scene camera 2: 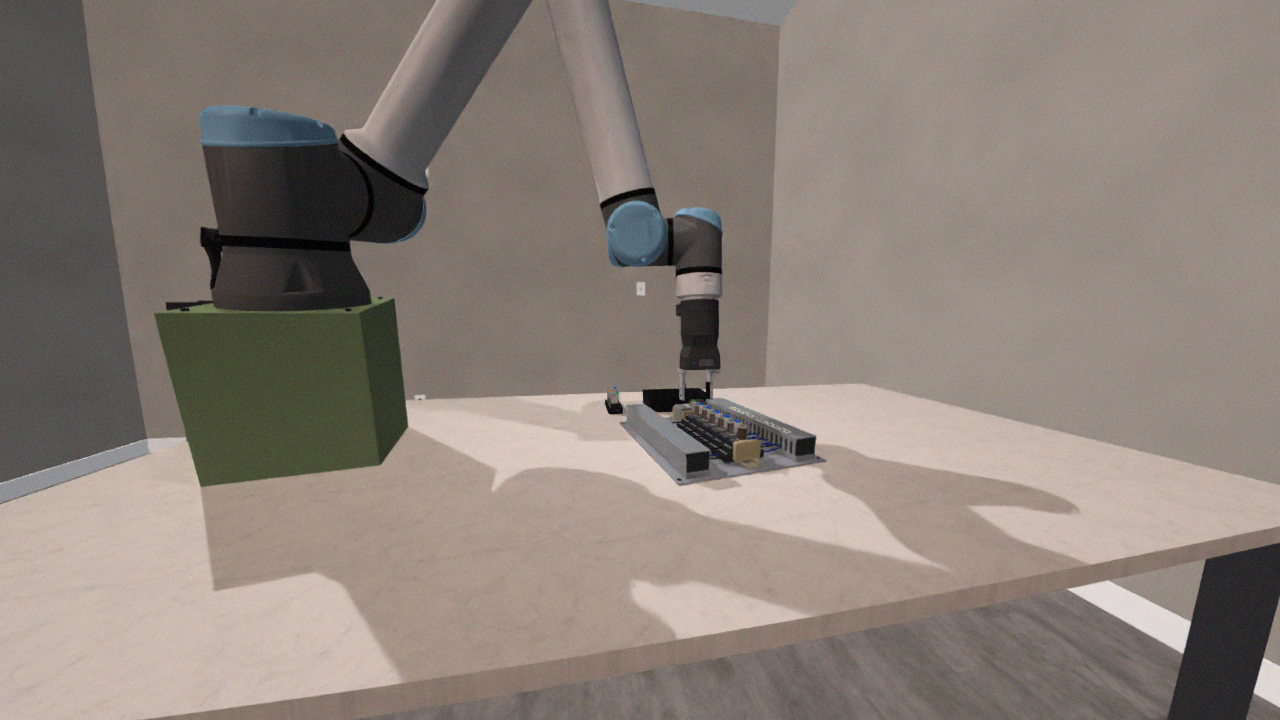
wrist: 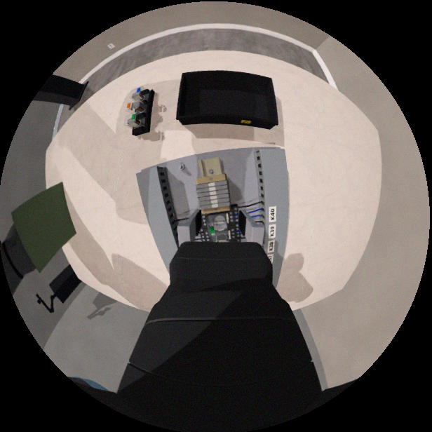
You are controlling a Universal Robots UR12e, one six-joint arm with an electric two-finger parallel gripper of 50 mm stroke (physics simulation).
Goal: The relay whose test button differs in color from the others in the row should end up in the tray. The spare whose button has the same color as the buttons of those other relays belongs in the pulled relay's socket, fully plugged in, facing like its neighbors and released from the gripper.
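Seen in the pictures: gripper, fingertip midpoint: [scene camera 2: 696, 399]; arm's base, link origin: [scene camera 2: 300, 303].
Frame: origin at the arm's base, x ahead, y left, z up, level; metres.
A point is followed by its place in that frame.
The relay with the green button [wrist: 219, 222] sits in the row's end socket beside the terminal blocks. In the scene view, blue buttons [scene camera 2: 716, 414] {x 0.685, y 0.028, z -0.193 m} show on several other relays of the row. My gripper [scene camera 2: 696, 395] {x 0.669, y 0.144, z -0.192 m} [wrist: 219, 217] is open and empty, pointing down over the row's far end, with its fingers on either side of the green-button relay. In the wrist view, three spares stand in a black holder [wrist: 149, 107]: one with a blue button [wrist: 138, 91], one with an orange button [wrist: 129, 105] and one with a green button [wrist: 133, 117]. The black tray [scene camera 2: 657, 399] {x 0.599, y 0.286, z -0.226 m} [wrist: 210, 120] shows no relay inside.
Grey wiring ducts [scene camera 2: 666, 438] {x 0.591, y -0.028, z -0.217 m} [wrist: 277, 190] flank the row, the right one labelled. Grey terminal blocks [wrist: 213, 194] stand beside the green-button relay. A tan end block [scene camera 2: 746, 450] {x 0.718, y -0.044, z -0.232 m} is at the row's near end. The green robot base [scene camera 2: 277, 394] {x 0.031, y -0.088, z -0.130 m} [wrist: 45, 225] stands on the left.
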